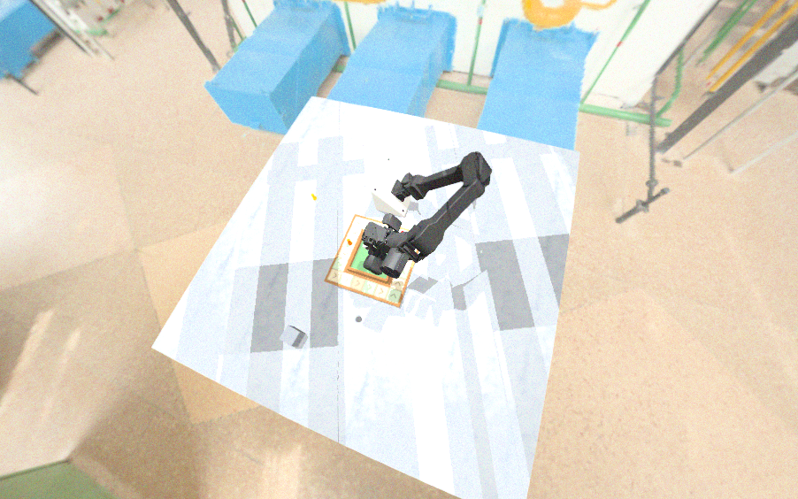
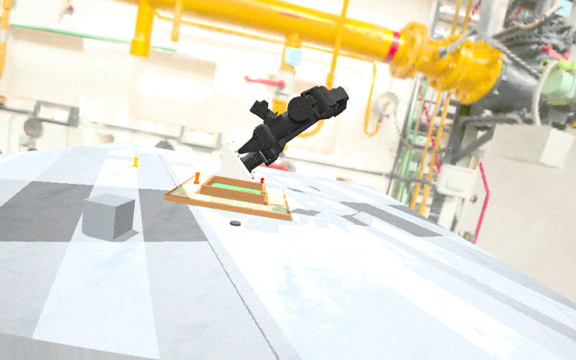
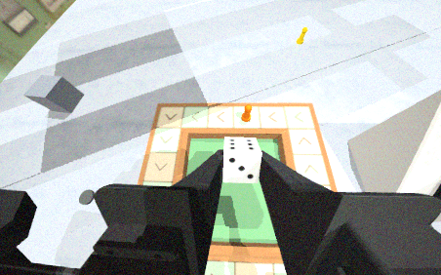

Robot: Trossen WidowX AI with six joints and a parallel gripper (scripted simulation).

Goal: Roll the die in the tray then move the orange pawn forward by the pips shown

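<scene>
The orange pawn is 100 mm to the right of my gripper tip, 90 mm below it and 20 mm behind it. Also, from my gripper tip: red pawn: 110 mm behind, 90 mm below, 70 mm to the left; then white die: right at my gripper tip; then yellow pawn: 330 mm to the right, 160 mm behind, 100 mm below.
</scene>
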